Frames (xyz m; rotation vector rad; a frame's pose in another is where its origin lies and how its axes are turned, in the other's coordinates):
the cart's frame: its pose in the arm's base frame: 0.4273 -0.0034 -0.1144 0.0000 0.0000 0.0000
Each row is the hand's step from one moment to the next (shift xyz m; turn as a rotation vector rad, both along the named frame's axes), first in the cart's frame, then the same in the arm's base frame.
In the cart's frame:
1: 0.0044 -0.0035 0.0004 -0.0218 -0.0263 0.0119
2: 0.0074 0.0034 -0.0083 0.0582 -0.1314 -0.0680
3: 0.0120 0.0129 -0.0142 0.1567 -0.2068 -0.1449
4: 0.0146 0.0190 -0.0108 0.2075 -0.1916 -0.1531
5: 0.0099 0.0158 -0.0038 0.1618 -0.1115 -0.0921
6: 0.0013 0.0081 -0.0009 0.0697 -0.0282 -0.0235
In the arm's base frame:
1: 0.0044 -0.0035 0.0004 -0.0218 -0.0263 0.0119
2: 0.0074 0.0034 -0.0083 0.0582 -0.1314 -0.0680
3: 0.0120 0.0129 -0.0142 0.1567 -0.2068 -0.1449
4: 0.0146 0.0190 -0.0108 0.2075 -0.1916 -0.1531
5: 0.0099 0.0158 -0.0038 0.1618 -0.1115 -0.0921
6: 0.0013 0.0081 -0.0009 0.0697 -0.0282 -0.0235

